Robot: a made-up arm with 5 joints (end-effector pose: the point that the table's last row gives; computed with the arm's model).
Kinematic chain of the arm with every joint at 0, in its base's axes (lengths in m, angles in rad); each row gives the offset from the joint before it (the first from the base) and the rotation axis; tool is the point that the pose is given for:
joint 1: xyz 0 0 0.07 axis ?
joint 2: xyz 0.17 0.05 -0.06 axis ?
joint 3: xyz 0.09 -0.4 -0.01 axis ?
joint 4: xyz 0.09 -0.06 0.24 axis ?
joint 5: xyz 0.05 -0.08 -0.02 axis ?
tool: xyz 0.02 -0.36 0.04
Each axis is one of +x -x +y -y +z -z.
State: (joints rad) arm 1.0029 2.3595 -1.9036 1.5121 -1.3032
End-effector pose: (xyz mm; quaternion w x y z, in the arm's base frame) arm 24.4 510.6 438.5 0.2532 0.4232 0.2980 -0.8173
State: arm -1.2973 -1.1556 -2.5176 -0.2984 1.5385
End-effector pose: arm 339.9 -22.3 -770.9 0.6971 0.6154 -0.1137 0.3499
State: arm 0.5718 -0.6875 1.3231 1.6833 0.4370
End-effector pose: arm 669.5 -731.1 -256.4 0.7350 -0.3654 0.4990 0.2781
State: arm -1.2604 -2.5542 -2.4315 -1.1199 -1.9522
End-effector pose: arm -369.9 427.4 -489.5 0.1471 0.0719 0.4487 0.8785
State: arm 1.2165 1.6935 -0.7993 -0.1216 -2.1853
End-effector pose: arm 381.5 -84.9 875.9 0.4826 -0.4160 -0.5490 0.5410
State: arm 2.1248 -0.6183 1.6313 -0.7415 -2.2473
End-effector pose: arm -529.7 121.4 -515.8 0.0748 -0.0743 -0.2084 -0.9723
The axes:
joint 1: -z
joint 2: -x
joint 3: +y
joint 4: -x
joint 5: +y

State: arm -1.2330 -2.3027 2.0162 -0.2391 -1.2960
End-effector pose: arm -612.6 581.2 -538.9 0.1596 0.5439 0.6931 0.4454
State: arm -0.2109 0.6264 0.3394 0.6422 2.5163
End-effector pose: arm 625.9 -299.5 806.4 0.1415 -0.2649 0.7838 -0.5435
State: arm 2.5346 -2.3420 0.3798 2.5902 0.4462
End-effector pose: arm -573.4 -217.2 -296.5 0.3779 0.0254 0.1595 -0.9116
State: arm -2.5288 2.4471 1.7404 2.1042 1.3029
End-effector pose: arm -732.4 442.0 406.1 0.1448 -0.4235 -0.1926 -0.8732
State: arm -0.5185 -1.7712 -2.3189 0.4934 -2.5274
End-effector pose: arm -311.5 322.9 -796.5 0.1422 0.5863 0.5938 0.5324
